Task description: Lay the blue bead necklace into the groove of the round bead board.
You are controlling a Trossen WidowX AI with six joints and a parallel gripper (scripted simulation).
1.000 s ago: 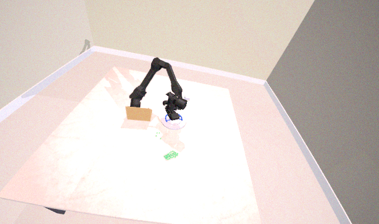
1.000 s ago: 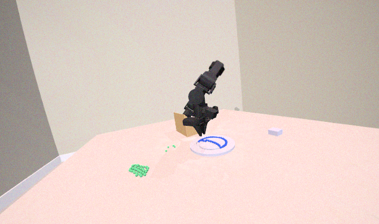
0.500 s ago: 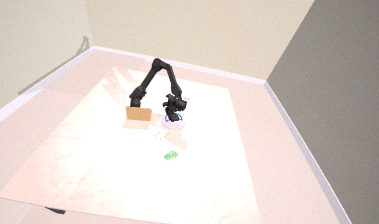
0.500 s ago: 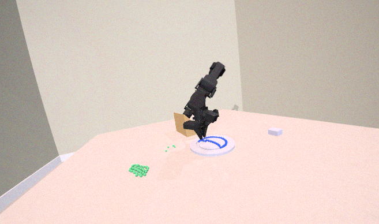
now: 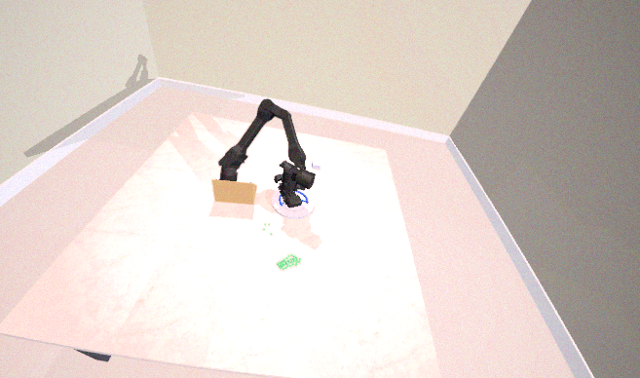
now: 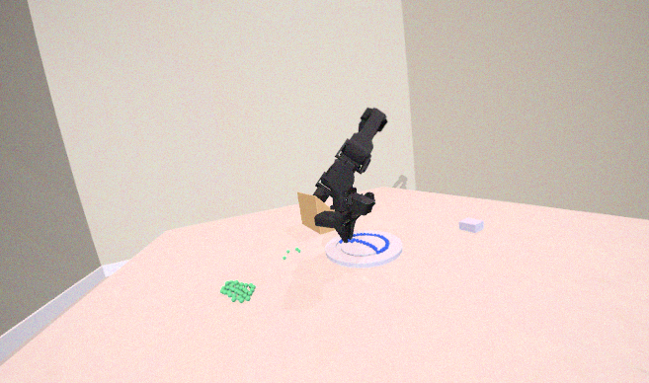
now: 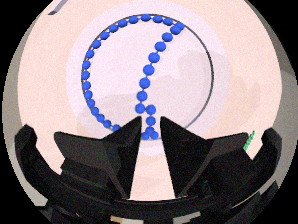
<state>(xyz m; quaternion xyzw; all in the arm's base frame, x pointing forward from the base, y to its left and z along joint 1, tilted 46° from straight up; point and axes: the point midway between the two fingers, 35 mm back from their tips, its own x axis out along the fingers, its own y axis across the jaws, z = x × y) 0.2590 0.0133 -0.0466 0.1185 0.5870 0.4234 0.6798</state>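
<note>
My gripper tip is 4 cm short of the round white bead board, 2 cm to the right of it and 1 cm above it. Also, from my gripper tip: small grey block: 14 cm ahead, 32 cm to the left.
</note>
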